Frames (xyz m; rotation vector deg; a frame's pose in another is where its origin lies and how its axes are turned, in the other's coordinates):
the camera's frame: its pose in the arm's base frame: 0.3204 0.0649 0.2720 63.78 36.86 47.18
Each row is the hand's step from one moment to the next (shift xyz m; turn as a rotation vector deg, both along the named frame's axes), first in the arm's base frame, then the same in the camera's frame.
Working: the arm's base frame: its pose in the camera's frame: -0.2187 -0.1926 -0.3098 -63.78 -36.86 -47.18

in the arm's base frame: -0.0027 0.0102 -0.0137 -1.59 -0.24 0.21
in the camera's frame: 0.0076 -0.0101 -0.0118 -1.09 0.54 -1.08
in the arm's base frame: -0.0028 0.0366 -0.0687 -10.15 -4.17 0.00
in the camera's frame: 0.0320 -0.0565 -0.0431 -9.08 1.60 -5.96
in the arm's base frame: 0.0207 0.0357 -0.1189 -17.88 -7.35 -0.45
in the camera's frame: 0.0465 -0.1099 -0.0400 -15.97 2.39 -10.64
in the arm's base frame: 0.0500 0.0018 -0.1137 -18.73 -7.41 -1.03
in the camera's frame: 0.0342 -0.1194 0.0023 -16.46 2.03 -11.47
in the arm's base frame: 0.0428 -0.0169 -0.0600 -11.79 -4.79 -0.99
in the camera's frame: 0.0123 -0.0708 0.0234 -10.45 0.93 -7.27
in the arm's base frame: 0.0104 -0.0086 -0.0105 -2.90 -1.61 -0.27
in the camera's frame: -0.0009 -0.0143 0.0093 -2.93 0.11 -1.57
